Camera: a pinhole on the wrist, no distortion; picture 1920 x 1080 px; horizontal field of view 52.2 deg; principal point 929.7 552.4 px. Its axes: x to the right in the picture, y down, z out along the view. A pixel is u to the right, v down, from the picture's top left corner.
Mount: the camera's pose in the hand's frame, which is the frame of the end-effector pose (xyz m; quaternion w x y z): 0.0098 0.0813 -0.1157 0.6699 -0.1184 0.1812 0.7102
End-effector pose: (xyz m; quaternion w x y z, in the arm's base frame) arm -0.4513 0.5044 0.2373 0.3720 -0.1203 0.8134 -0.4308
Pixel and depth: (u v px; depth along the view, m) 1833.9 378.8 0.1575
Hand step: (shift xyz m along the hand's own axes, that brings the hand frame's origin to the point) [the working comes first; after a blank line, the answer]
In the camera's frame: 0.0727 -0.0140 0.1575

0.0300 0.2134 -0.0042
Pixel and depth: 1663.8 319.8 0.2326
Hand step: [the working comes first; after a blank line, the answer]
In the camera's frame: 0.0871 -0.0276 0.2326

0.0481 0.2583 0.0566
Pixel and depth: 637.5 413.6 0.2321
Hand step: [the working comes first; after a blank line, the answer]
In the camera's frame: -0.0346 -0.0164 0.2321

0.0460 0.1470 0.1073
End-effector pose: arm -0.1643 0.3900 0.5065 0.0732 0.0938 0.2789 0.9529
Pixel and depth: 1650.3 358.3 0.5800
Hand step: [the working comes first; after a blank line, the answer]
In the camera's frame: 0.2133 -0.0574 0.5800

0.0943 0.5185 0.3166
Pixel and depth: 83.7 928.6 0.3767
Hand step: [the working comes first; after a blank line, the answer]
In the camera's frame: -0.1626 0.0723 0.3767

-0.0219 0.0876 0.2997
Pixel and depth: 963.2 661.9 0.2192
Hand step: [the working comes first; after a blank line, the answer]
In the camera's frame: 0.0037 0.0122 0.2192

0.0137 0.1754 0.0826
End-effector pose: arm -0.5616 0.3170 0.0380 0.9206 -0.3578 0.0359 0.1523
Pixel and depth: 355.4 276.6 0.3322
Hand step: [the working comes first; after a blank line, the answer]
In the camera's frame: -0.0974 -0.0468 0.3322

0.0883 0.1328 0.2208
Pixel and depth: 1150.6 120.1 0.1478
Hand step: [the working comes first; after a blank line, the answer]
In the camera's frame: 0.0167 -0.0326 0.1478

0.0520 0.1591 0.0082
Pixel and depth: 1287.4 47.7 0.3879
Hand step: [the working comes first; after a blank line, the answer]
In the camera's frame: 0.0708 -0.0999 0.3879

0.1328 0.3107 0.1969
